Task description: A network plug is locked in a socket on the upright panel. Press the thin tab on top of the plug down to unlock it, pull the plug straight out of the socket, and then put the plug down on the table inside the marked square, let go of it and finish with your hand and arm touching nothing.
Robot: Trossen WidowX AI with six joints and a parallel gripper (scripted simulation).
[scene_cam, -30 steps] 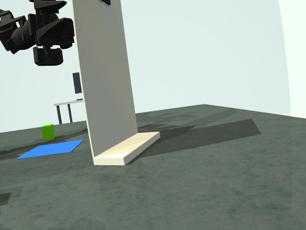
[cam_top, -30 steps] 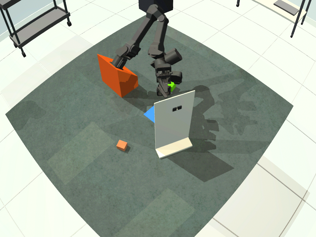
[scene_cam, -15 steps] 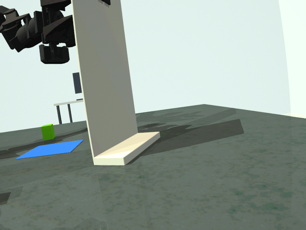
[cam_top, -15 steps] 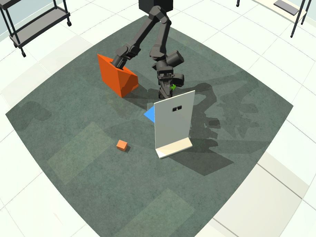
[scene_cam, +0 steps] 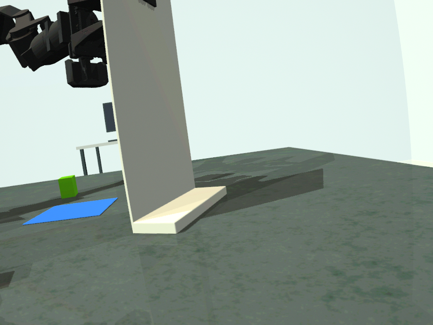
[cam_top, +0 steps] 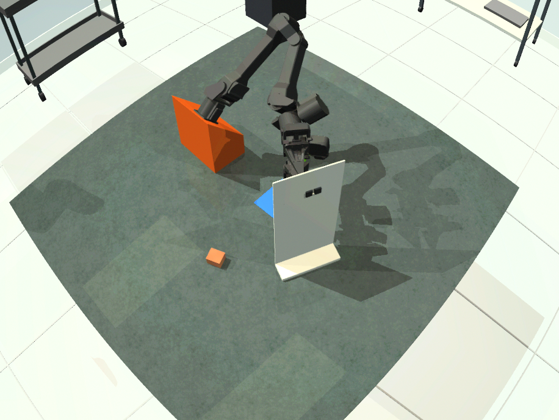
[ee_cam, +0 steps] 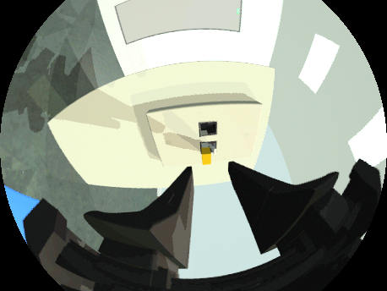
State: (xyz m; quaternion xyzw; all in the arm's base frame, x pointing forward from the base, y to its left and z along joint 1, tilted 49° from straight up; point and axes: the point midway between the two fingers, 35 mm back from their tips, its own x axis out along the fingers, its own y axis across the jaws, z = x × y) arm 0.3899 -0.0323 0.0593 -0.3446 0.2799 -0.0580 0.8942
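Right now my gripper tip is 30 mm short of the network plug and 10 mm to the left of it. Also, from my gripper tip: upright panel: 50 mm ahead, 10 mm to the right, 110 mm below; then blue marked square: 130 mm behind, 60 mm to the left, 280 mm below.
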